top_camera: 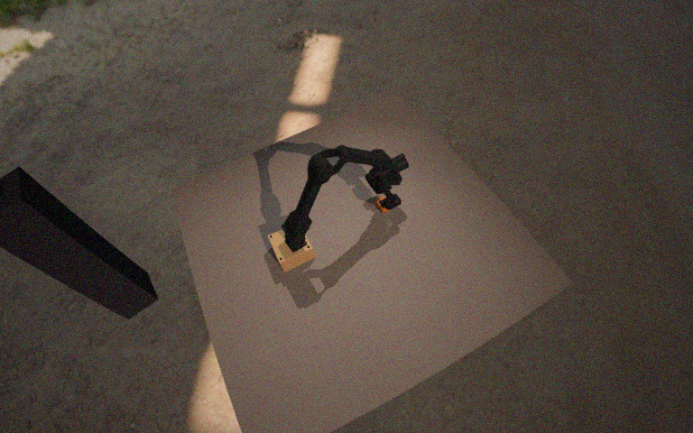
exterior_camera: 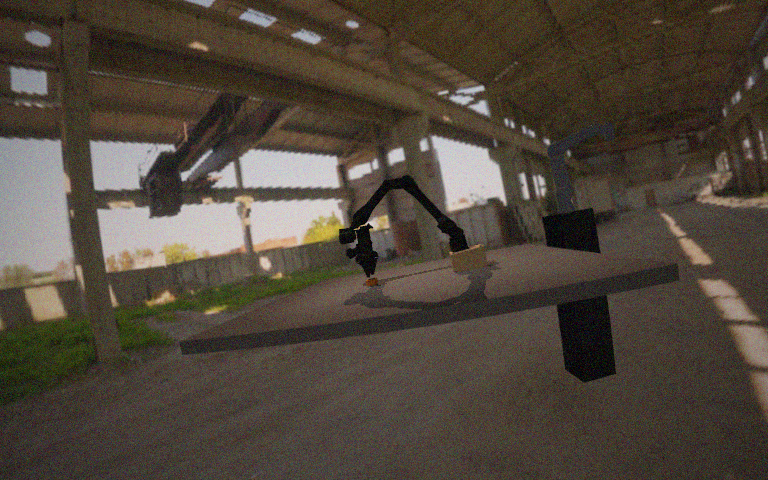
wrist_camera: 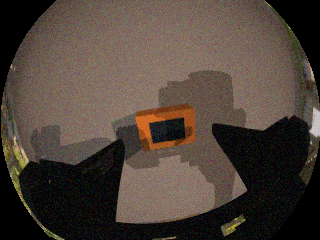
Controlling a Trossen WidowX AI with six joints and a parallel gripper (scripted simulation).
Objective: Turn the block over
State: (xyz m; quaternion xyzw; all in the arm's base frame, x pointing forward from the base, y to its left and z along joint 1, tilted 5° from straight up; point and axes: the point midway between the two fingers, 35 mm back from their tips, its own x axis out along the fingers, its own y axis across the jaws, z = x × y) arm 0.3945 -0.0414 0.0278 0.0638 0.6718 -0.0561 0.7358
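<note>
Right now the orange block is 2 cm below my gripper tip.
</note>
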